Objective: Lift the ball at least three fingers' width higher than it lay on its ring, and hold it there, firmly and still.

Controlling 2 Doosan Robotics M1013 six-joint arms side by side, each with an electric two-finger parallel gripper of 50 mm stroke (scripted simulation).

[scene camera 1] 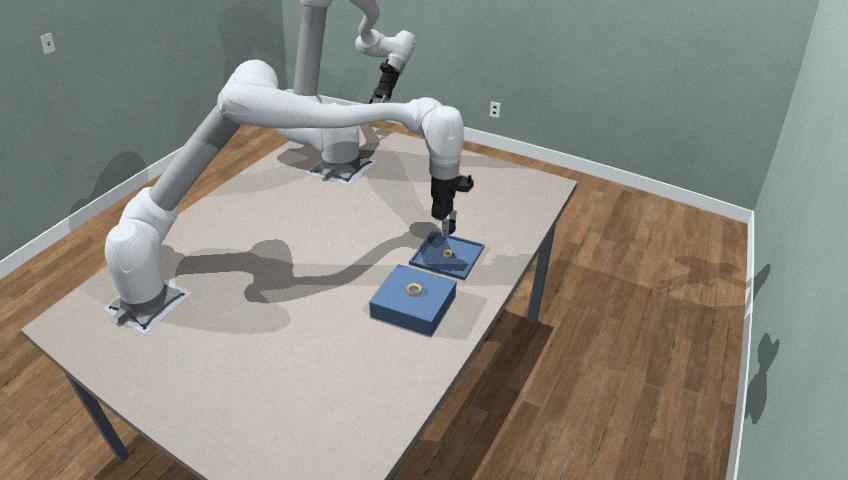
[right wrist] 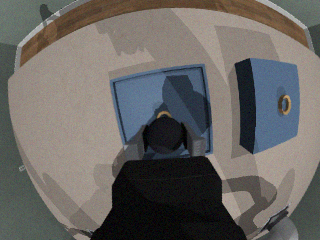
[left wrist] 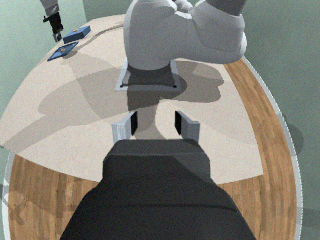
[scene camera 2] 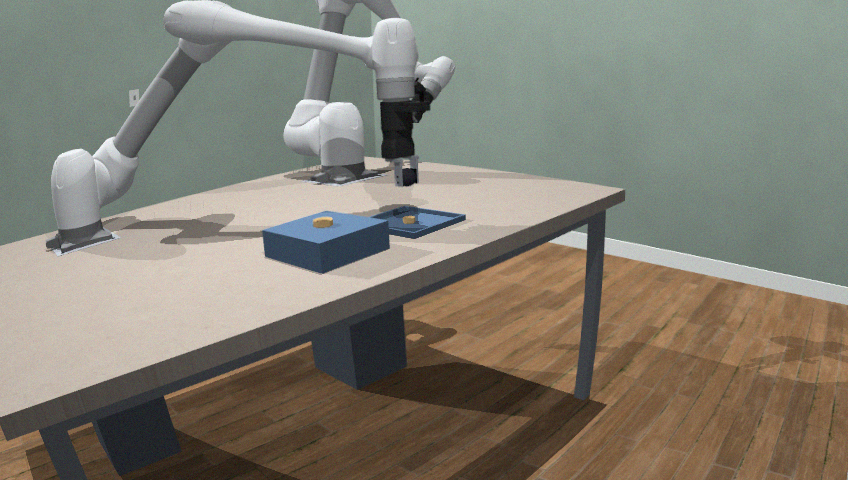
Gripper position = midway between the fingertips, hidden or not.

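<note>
Blue box: visible at [scene camera 1: 412, 299], [scene camera 2: 310, 243] and [right wrist: 267, 89]. Shallow blue tray: visible at [scene camera 1: 453, 256], [scene camera 2: 418, 222] and [right wrist: 181, 92]. The right wrist view also shows a black ball [right wrist: 164, 135]. My right gripper appears at [scene camera 1: 448, 232], [scene camera 2: 407, 184] and [right wrist: 164, 131]; my left gripper, at [left wrist: 156, 118].
</note>
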